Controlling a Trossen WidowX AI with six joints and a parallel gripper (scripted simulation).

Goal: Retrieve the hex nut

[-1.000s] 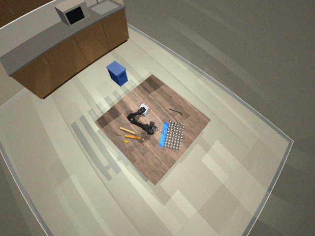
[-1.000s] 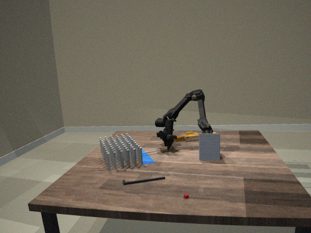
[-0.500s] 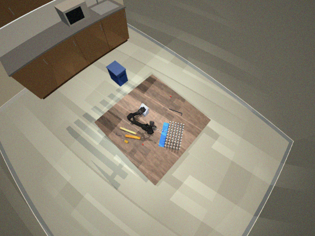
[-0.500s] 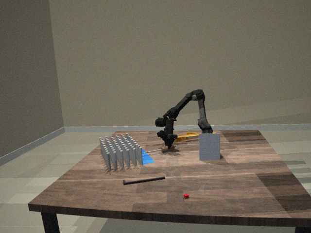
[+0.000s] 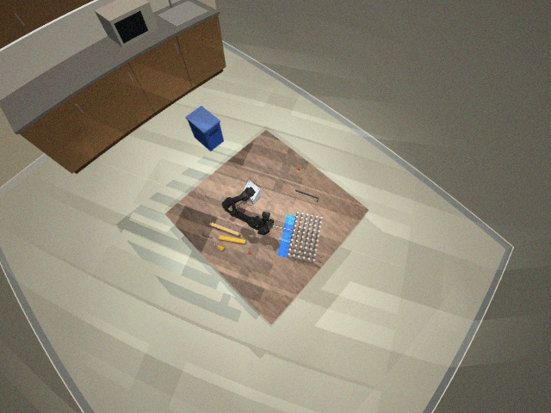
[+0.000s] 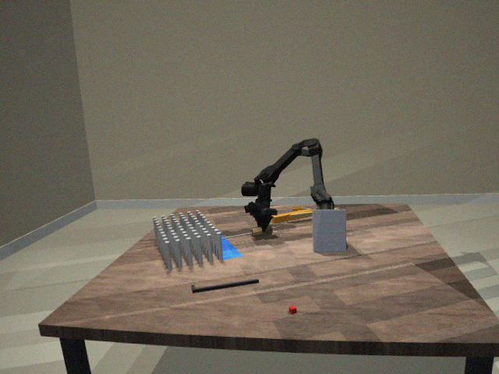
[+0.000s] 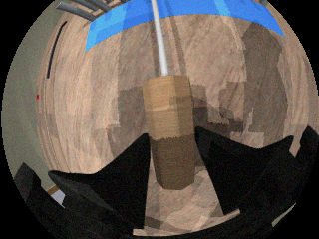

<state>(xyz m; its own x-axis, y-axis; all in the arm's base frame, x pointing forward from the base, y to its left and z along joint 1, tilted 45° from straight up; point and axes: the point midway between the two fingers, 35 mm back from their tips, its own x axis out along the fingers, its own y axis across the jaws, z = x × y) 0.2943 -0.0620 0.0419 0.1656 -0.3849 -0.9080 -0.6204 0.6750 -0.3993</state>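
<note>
The pick tool is 8 cm ahead of my gripper tip and 6 cm to the left of it. The rest, counted from my gripper tip: blue taped strip (17 cm ahead, 8 cm to the left, 3 cm below).
</note>
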